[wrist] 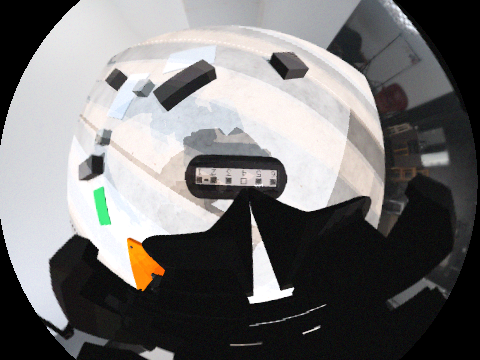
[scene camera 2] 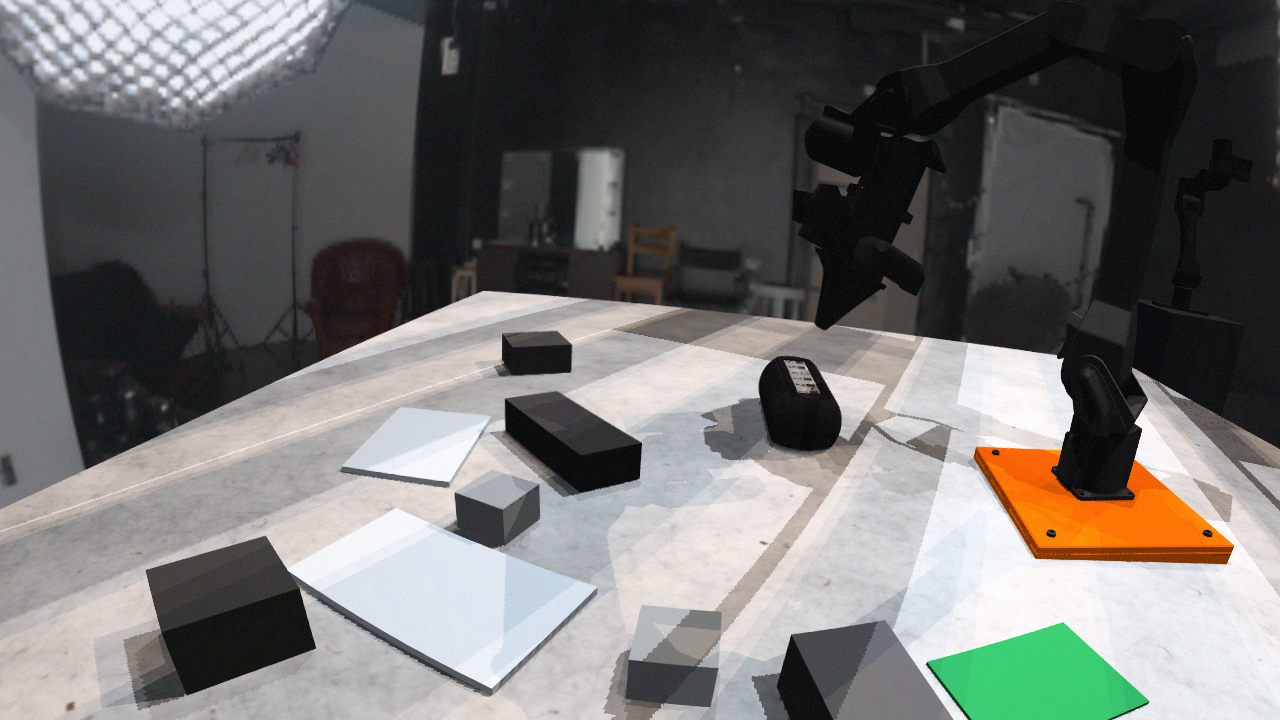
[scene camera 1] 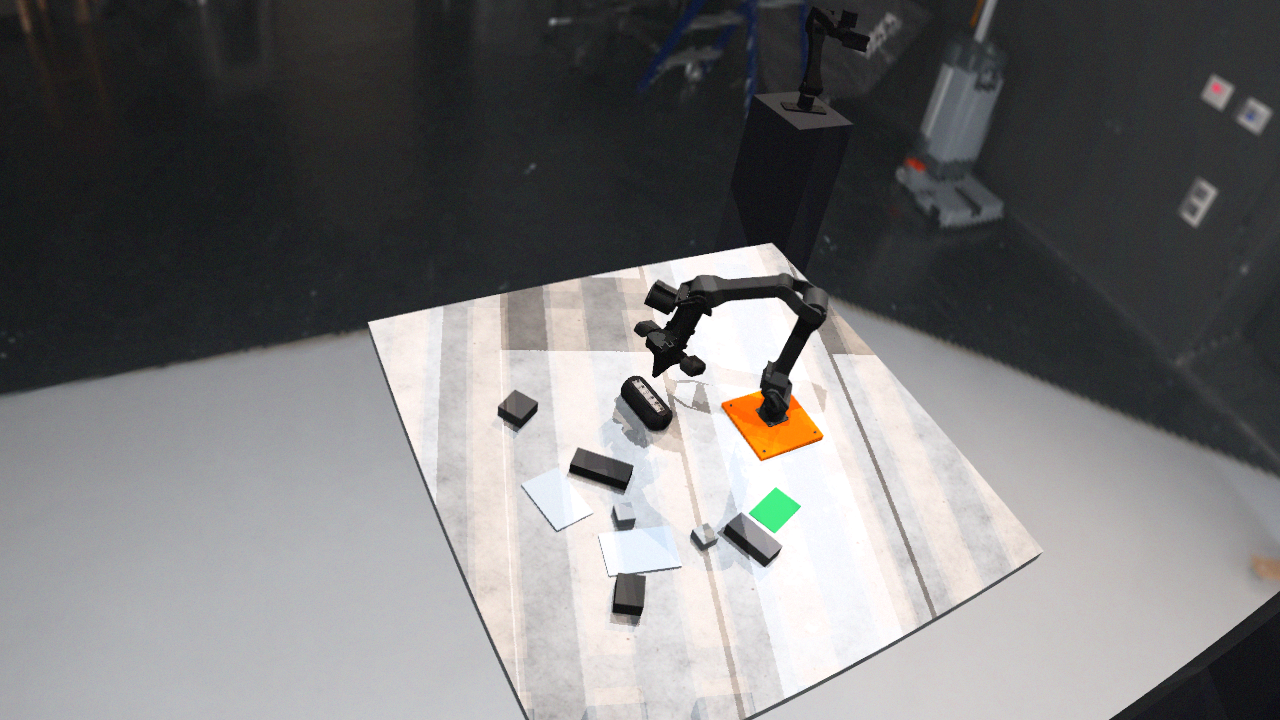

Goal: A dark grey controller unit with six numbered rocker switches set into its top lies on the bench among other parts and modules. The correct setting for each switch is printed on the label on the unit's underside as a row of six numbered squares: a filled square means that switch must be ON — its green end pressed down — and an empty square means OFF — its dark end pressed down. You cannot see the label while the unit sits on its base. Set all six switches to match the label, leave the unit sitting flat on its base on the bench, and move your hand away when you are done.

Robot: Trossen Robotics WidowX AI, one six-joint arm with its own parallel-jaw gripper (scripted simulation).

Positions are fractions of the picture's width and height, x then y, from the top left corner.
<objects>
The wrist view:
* my gripper: 0.52, 0.53
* flat grey plate: 0.25, 0.29
</objects>
